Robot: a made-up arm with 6 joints. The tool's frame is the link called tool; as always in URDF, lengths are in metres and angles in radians.
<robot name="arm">
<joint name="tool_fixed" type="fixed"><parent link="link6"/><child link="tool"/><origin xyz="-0.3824 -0.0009 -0.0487" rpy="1.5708 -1.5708 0"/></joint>
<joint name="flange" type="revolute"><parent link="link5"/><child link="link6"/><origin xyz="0.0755 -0.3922 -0.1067" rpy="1.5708 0 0"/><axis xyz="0 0 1"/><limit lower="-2.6" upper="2.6" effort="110" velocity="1.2"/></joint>
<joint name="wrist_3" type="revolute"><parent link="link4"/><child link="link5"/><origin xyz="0.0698 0.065 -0.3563" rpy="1.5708 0 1.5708"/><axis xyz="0 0 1"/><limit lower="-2.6" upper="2.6" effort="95" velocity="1.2"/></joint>
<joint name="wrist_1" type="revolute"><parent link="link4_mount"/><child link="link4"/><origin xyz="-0.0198 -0.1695 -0.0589" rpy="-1.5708 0 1.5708"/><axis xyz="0 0 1"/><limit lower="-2.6" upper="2.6" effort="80" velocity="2.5"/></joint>
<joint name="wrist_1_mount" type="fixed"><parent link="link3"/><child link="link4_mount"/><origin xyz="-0.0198 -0.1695 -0.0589" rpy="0 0 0"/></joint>
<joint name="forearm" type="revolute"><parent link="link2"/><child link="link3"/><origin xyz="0.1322 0.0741 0.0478" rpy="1.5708 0 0"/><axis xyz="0 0 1"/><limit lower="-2.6" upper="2.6" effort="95" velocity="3"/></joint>
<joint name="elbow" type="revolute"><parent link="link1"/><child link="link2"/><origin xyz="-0.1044 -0.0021 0.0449" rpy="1.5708 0 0"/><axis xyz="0 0 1"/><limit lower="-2.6" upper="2.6" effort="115" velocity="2.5"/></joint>
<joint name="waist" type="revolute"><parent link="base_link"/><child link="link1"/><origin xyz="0 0 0.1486" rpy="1.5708 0 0"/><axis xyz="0 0 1"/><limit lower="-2.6" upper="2.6" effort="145" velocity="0.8"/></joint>
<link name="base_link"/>
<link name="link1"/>
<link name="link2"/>
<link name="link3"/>
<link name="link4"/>
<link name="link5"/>
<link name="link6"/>
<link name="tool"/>
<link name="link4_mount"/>
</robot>
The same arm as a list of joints. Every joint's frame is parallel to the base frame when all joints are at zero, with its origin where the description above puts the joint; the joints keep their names.
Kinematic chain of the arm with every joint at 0, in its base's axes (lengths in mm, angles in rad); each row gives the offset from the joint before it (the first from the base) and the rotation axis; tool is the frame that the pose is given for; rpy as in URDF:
waist: xyz 0 0 148.6 axis -y
elbow: xyz -104.4 -44.9 -2.1 axis -z
forearm: xyz 132.2 -74.1 -47.8 axis +y
wrist_1: xyz -39.6 -117.8 339 axis -x
wrist_3: xyz 356.3 -65 -69.8 axis -z
flange: xyz 392.2 -75.5 106.7 axis +x
tool: xyz -48.7 382.4 0.9 rpy 0 0 0
Joint limits (rad, base to tool): -2.6..2.6 -2.6..2.6 -2.6..2.6 -2.6..2.6 -2.6..2.6 -2.6..2.6

